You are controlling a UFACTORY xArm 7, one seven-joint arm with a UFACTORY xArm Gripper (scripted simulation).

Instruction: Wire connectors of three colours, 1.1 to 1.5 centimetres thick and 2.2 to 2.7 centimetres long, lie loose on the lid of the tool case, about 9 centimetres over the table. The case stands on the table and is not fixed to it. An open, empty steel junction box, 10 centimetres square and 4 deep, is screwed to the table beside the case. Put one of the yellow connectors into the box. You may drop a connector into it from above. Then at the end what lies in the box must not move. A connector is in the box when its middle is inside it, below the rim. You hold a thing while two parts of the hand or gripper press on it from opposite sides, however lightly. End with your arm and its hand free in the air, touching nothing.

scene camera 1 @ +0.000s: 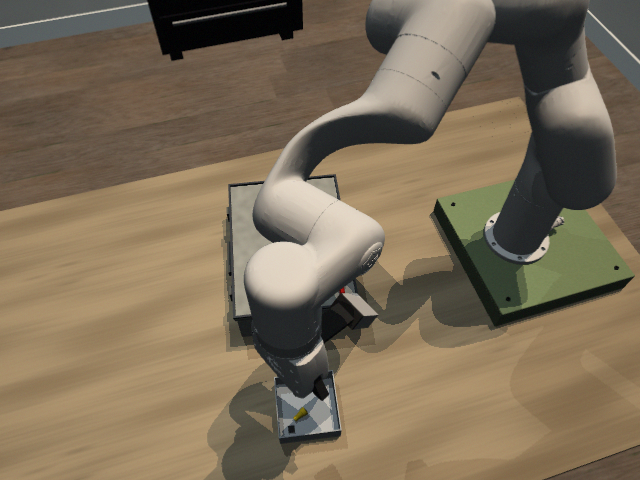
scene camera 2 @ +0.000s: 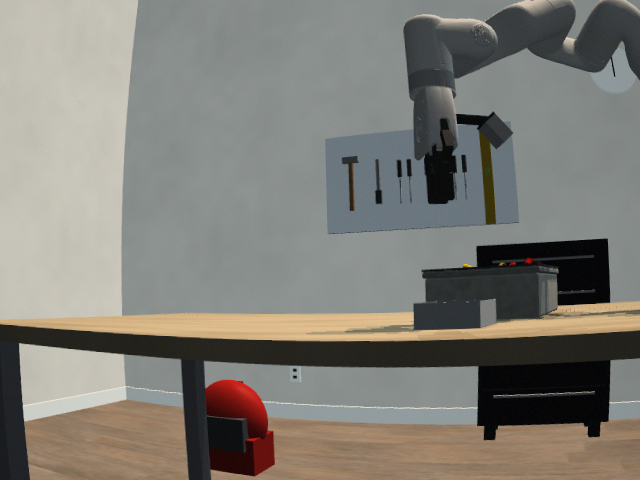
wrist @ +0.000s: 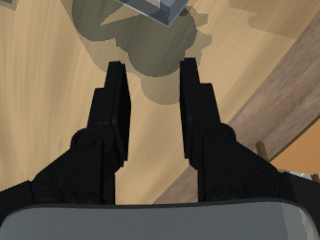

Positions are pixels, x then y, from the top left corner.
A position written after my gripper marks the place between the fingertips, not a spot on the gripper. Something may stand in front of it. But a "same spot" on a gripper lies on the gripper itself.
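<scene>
I can see my gripper in scene camera 1 (294, 379), and it shows in scene camera 2 and the wrist view too. One spot on my gripper is the same in both of these: (wrist: 223, 164) and (scene camera 2: 451, 160). As for a grey tool case, I find it in scene camera 1 (245, 240) and in scene camera 2 (521, 291), while in the wrist view the case is out of frame.
</scene>
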